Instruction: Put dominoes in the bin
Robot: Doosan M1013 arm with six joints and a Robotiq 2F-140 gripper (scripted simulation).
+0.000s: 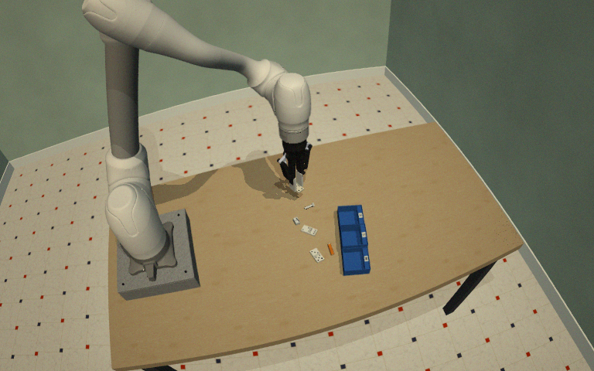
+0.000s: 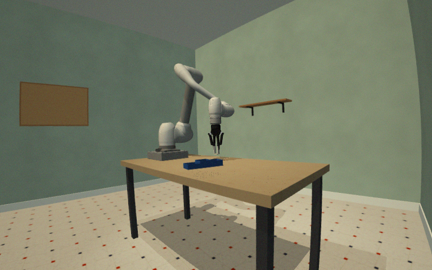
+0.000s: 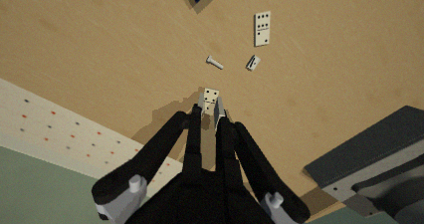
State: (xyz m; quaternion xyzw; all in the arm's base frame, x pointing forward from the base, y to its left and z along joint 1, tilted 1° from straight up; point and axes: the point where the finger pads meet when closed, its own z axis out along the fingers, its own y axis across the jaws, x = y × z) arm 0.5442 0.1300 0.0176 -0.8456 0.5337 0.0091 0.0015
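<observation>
The white domino lies 3 cm below my hand. Round my hand: grey screw (3 cm ahead, 6 cm to the right, 8 cm below); blue bin (12 cm ahead, 24 cm to the right, 7 cm below); orange stick (4 cm ahead, 25 cm to the right, 8 cm below).
</observation>
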